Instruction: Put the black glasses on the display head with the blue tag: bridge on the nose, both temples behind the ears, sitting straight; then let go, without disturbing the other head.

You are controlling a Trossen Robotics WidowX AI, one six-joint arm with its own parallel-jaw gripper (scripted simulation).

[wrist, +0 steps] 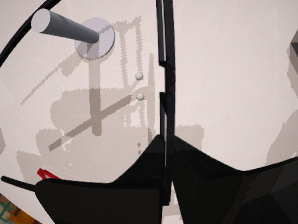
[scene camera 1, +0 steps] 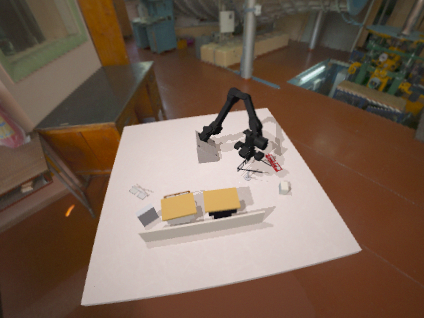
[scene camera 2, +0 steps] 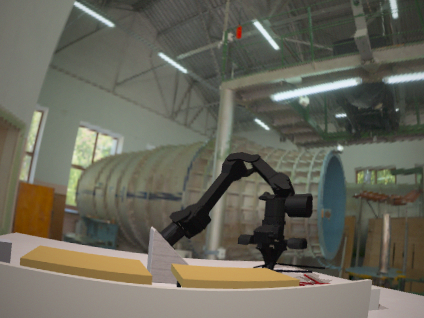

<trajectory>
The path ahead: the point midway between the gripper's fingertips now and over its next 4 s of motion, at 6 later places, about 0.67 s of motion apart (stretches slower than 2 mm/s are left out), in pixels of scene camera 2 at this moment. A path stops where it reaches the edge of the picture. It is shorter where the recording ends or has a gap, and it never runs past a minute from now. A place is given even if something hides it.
My gripper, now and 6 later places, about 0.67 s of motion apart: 269,272; 268,271; 268,271; 268,268; 268,251; 262,241; 257,226
</trajectory>
